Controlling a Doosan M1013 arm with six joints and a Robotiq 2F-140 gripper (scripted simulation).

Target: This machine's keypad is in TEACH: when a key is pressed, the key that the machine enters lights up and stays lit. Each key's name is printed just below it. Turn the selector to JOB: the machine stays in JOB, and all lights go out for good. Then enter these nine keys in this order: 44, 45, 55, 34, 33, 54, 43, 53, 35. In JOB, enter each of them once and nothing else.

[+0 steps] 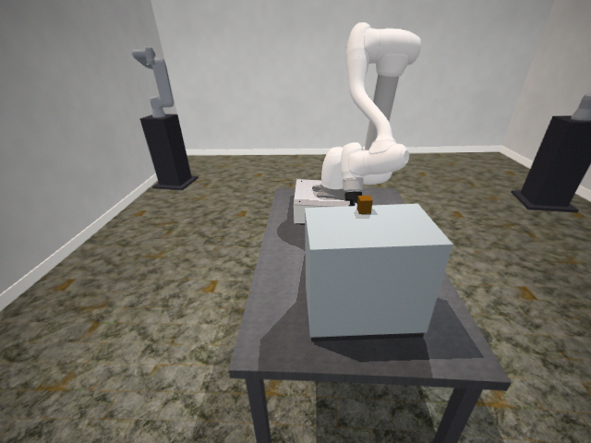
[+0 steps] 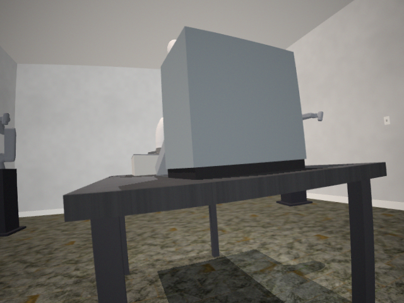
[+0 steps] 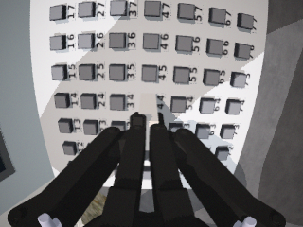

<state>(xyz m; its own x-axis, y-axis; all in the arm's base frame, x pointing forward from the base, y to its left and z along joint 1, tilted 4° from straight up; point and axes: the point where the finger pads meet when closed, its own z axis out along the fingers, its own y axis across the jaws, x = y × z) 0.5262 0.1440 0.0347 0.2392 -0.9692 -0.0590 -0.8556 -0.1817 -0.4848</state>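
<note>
Right now the key is 50 mm below my hand and 10 mm behind it. Round my hand: black selector knob 160 mm to the right, 60 mm ahead, 20 mm below; white keypad panel 70 mm below, 50 mm ahead, 40 mm to the right.
</note>
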